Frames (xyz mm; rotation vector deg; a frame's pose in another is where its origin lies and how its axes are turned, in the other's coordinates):
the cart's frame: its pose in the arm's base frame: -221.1 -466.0 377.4 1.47 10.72 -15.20
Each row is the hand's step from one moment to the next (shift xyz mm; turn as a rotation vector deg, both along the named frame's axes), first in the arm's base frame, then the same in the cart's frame.
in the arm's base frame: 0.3 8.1 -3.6 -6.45 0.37 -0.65
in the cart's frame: -1.1 7.9 -3.9 -6.09 -1.34 -1.82
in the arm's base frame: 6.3 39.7 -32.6 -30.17 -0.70 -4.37
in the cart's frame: 1.8 39.9 -32.9 -27.60 -8.61 -9.70
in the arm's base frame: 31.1 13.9 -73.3 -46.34 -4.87 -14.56
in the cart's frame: 39.6 21.5 -67.1 -39.94 -16.90 -22.42
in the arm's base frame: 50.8 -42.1 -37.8 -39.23 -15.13 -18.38
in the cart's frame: 66.1 -27.3 -25.9 -29.83 -24.93 -24.38
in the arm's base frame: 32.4 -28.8 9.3 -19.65 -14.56 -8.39
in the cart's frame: 36.4 -19.3 16.4 -13.29 -19.22 -11.06
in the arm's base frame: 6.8 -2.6 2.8 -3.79 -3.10 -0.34
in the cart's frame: 6.6 -0.7 4.1 -2.73 -3.99 -0.86
